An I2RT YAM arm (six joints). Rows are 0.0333 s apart.
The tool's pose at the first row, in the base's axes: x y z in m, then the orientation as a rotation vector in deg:
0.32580 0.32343 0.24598 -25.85 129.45 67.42
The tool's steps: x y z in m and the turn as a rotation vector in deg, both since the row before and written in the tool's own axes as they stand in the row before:
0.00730 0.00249 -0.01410 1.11 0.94 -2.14
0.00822 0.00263 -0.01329 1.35 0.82 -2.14
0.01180 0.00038 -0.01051 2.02 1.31 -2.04
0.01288 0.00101 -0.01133 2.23 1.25 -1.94
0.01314 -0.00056 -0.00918 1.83 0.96 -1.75
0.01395 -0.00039 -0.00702 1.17 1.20 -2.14
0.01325 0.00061 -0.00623 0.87 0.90 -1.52
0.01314 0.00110 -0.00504 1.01 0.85 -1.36
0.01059 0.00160 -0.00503 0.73 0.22 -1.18
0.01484 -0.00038 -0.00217 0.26 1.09 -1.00
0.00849 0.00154 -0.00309 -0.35 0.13 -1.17
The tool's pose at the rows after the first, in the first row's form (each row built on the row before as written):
0.31429 0.31286 0.24974 -28.36 129.75 65.06
0.30233 0.30291 0.25274 -30.68 130.00 62.39
0.28983 0.29343 0.25083 -32.92 130.93 58.93
0.27601 0.28333 0.24926 -34.90 131.86 55.23
0.26371 0.27365 0.24578 -36.64 132.41 52.11
0.25154 0.26525 0.24074 -39.21 132.70 49.55
0.23975 0.25783 0.23620 -41.04 132.92 47.66
0.22826 0.25130 0.23123 -42.59 133.19 45.67
0.21832 0.24566 0.22818 -43.70 132.90 44.22
0.20786 0.23907 0.21968 -45.29 133.37 43.23
0.20016 0.23507 0.21673 -46.81 132.75 43.12

